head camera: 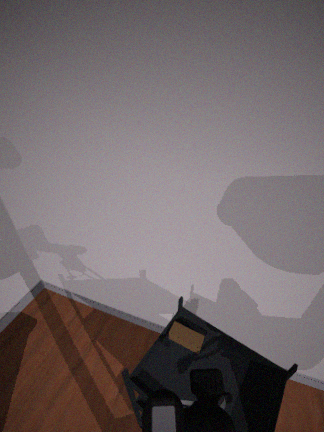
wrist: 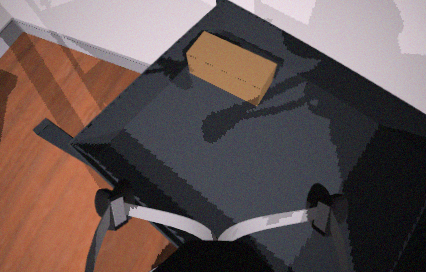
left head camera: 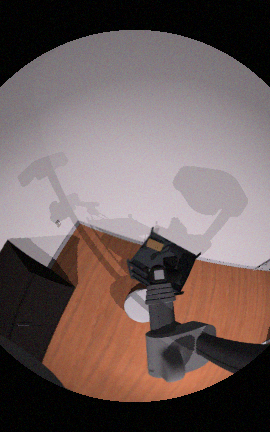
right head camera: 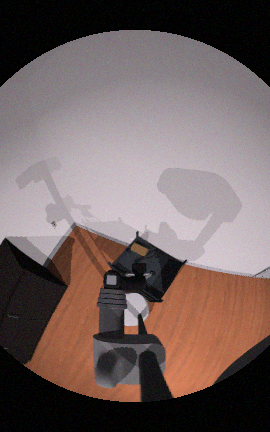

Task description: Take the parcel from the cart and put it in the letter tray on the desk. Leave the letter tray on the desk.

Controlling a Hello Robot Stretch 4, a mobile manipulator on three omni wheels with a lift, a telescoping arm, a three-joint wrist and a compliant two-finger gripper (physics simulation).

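Observation:
Dark three-shelf cart (right head camera: 165, 266), (left head camera: 145, 256), (wrist: 187, 147). Brown cardboard parcel (wrist: 238, 71). The gripper (wrist: 219, 198).

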